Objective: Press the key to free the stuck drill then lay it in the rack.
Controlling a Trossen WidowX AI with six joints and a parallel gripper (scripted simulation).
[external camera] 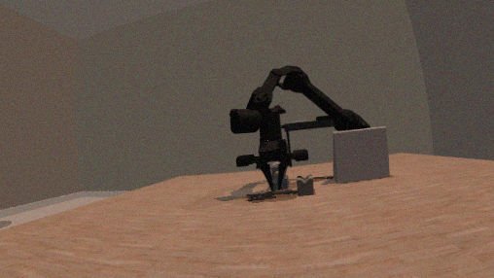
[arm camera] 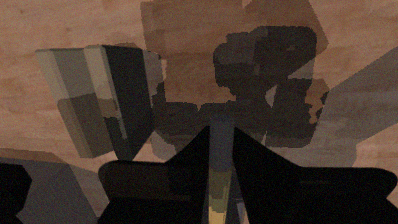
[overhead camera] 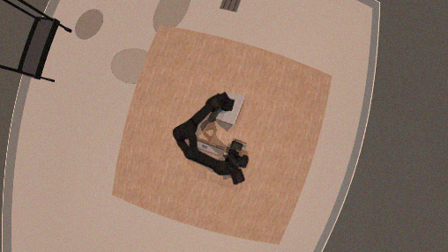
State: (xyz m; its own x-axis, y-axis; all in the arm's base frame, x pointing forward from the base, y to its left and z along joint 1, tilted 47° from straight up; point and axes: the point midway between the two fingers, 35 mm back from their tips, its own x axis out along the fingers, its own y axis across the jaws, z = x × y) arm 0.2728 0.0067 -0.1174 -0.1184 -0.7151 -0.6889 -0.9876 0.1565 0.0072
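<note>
My gripper tip is now 10 mm past the drill, 40 mm to the left of it and 40 mm below it. The rest, counted from my gripper tip: grey rack 80 mm behind, 40 mm to the left, 10 mm above.
</note>
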